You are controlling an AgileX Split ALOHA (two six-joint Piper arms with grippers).
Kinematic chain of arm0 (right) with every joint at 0, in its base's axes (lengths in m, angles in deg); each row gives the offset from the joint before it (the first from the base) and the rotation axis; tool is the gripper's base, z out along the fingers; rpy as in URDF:
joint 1: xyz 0 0 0.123 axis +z
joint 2: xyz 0 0 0 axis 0.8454 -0.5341 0
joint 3: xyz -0.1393 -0.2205 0.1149 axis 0.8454 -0.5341 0
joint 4: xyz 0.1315 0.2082 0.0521 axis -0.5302 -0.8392 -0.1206
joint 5: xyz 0 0 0 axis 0.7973 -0.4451 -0.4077
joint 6: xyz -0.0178 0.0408 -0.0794 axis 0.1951 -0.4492 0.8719
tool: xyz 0 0 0 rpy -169.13 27.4 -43.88
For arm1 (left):
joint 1: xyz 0 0 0.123 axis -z
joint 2: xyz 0 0 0 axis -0.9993 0.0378 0
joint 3: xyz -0.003 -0.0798 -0.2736 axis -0.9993 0.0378 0
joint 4: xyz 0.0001 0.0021 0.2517 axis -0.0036 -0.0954 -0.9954
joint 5: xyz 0 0 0 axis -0.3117 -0.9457 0.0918
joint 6: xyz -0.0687 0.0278 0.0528 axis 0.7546 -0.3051 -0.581
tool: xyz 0 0 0 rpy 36.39 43.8 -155.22
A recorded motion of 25 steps. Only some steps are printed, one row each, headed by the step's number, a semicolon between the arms.
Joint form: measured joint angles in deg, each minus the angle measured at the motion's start. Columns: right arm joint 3, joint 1, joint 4, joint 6, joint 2, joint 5; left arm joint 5, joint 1, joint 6, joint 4, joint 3, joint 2.
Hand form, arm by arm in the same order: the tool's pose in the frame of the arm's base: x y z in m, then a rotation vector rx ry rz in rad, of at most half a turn. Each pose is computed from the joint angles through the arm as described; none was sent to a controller.
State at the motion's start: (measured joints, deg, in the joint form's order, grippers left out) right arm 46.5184 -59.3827 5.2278 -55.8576 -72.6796 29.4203; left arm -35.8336 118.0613 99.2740 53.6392 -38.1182 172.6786
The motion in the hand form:
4: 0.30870 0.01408 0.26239 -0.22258 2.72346 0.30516; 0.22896 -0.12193 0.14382 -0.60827 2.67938 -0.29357
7: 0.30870 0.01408 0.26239 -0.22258 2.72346 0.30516; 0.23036 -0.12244 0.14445 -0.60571 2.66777 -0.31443
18: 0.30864 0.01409 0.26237 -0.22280 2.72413 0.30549; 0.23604 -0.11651 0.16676 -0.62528 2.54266 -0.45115
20: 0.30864 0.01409 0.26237 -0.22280 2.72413 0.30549; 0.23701 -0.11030 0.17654 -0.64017 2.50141 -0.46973
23: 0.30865 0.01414 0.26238 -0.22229 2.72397 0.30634; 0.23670 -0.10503 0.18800 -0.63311 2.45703 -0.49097
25: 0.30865 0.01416 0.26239 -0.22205 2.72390 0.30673; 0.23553 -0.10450 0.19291 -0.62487 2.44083 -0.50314
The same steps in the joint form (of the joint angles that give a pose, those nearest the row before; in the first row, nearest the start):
4: 0.00 0.00 0.00 0.00 0.00 0.00; -0.21 -0.18 -0.06 0.00 0.00 0.00
7: 0.00 0.00 0.00 0.00 0.00 0.00; -1.29 -0.37 -0.12 0.00 0.00 0.00
18: 0.00 0.00 0.00 0.00 0.00 -0.04; -5.81 -2.64 -0.01 0.06 0.24 -4.40
20: 0.00 0.00 0.00 0.00 0.00 -0.04; -5.81 -3.94 -0.32 0.07 0.24 -6.54
23: 0.00 0.00 -0.04 0.00 0.00 -0.04; -5.92 -4.97 -1.23 0.06 0.24 -9.04
25: 0.00 0.00 -0.06 0.00 0.00 -0.04; -5.92 -4.97 -1.46 0.07 0.24 -10.13

